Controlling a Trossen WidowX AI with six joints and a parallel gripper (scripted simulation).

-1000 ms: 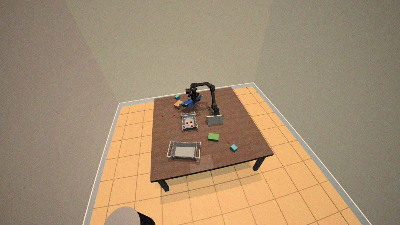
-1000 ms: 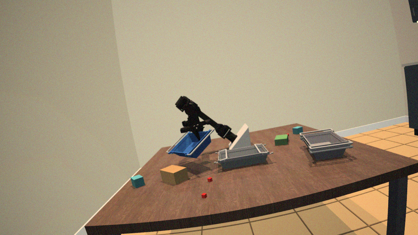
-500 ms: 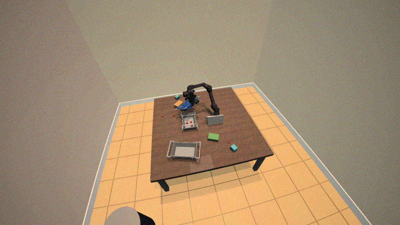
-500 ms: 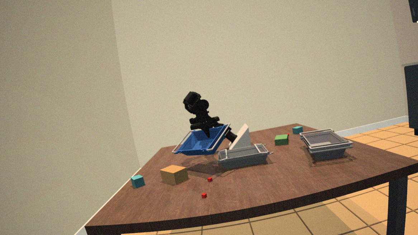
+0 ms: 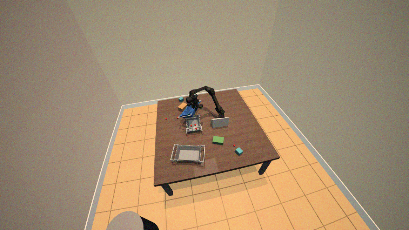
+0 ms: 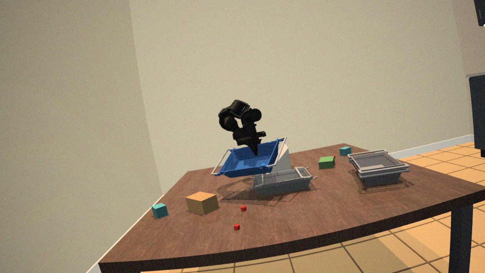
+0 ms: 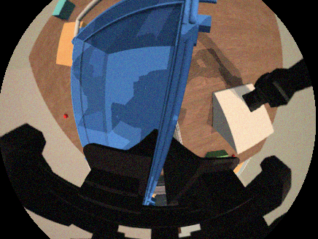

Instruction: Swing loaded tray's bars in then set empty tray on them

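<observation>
My gripper tip is 7 cm short of the blue tray, 4 cm to the left of it and 1 cm below it. Round my gripper tip: orange block (16 cm ahead, 27 cm to the right, 14 cm below); then green block (19 cm behind, 39 cm to the left, 15 cm below).
</observation>
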